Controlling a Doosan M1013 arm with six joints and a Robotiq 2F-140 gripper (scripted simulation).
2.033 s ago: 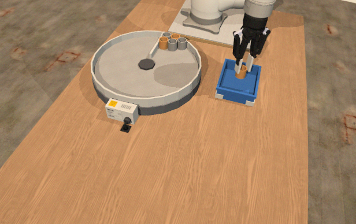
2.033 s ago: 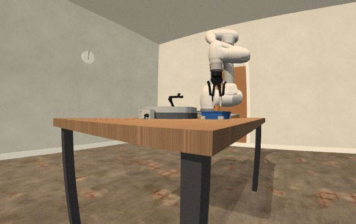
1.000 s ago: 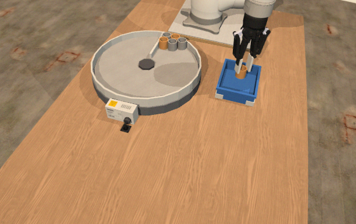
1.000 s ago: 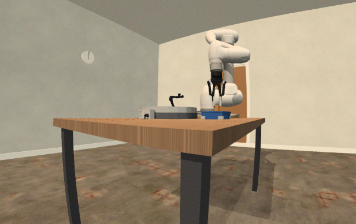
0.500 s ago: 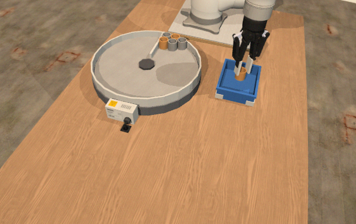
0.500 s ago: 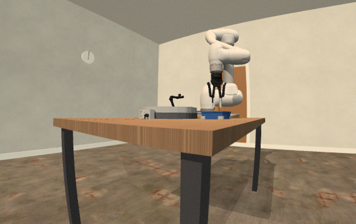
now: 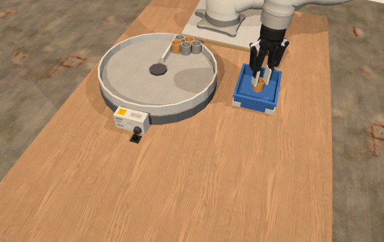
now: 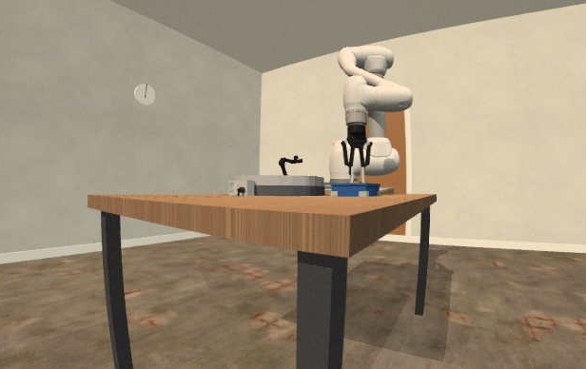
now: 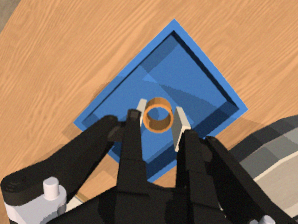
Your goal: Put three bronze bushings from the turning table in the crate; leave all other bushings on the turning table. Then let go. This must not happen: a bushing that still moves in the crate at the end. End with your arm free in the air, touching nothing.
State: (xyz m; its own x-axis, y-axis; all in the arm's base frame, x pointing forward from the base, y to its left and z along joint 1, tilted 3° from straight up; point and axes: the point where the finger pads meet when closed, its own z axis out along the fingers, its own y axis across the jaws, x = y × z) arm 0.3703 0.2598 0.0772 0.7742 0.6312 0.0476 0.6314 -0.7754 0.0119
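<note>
The crate lies 60 mm below my hand. Also, from my hand: round grey turning table: 350 mm to the right, 80 mm ahead, 30 mm below.
</note>
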